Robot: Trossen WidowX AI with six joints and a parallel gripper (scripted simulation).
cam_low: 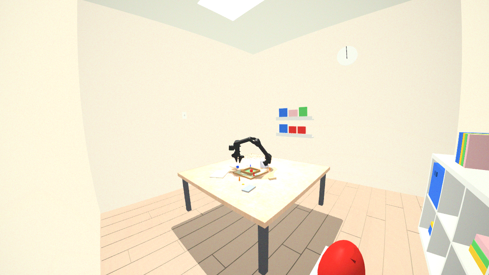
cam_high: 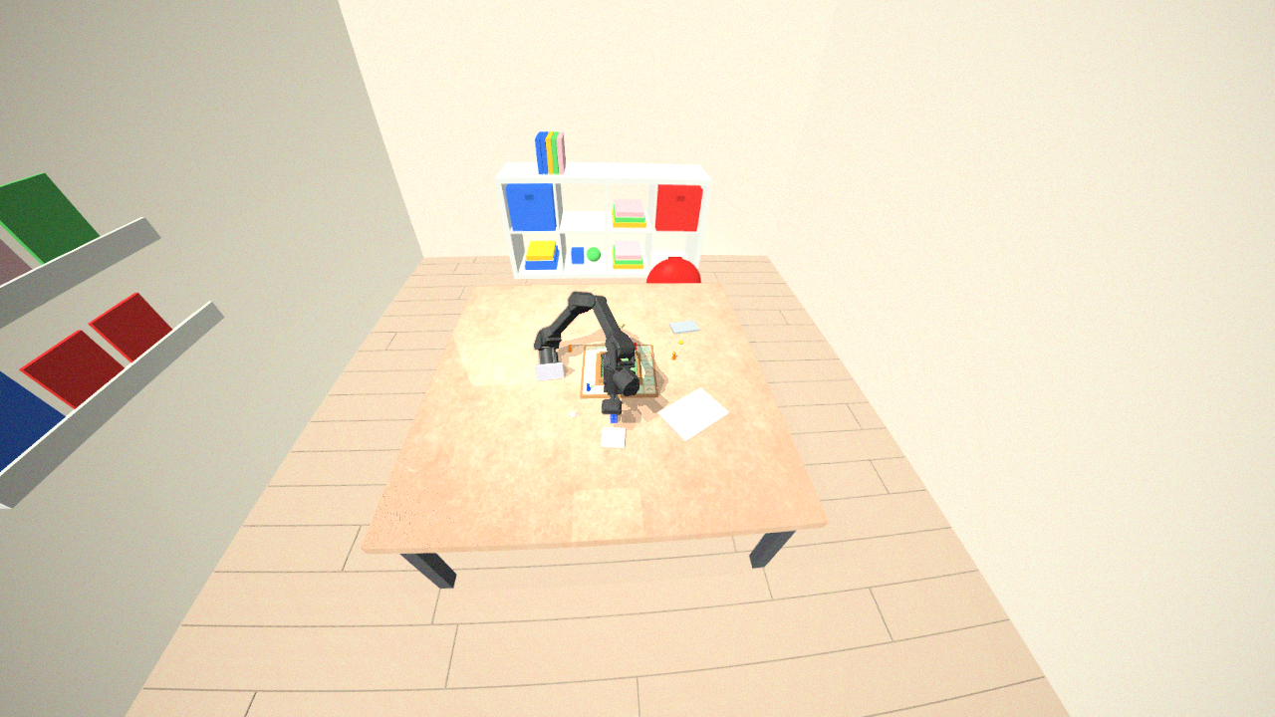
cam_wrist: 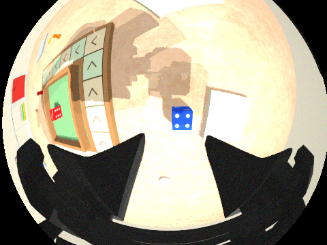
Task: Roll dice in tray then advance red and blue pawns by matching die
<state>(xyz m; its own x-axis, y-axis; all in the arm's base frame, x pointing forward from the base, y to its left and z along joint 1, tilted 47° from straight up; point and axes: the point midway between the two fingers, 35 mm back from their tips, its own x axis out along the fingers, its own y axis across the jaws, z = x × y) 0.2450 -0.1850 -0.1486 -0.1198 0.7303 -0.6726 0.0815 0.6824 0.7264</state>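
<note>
Right now my gripper tip is 10 cm short of the red pawn, 35 cm to the right of it and 4 cm above it. The rest, counted from my gripper tip: white sheet 29 cm ahead, 1 cm to the left, 6 cm below; then green tray 3 cm ahead, 23 cm to the left, 6 cm below; then blue pawn 9 cm behind, 13 cm to the left, 4 cm below.
</note>
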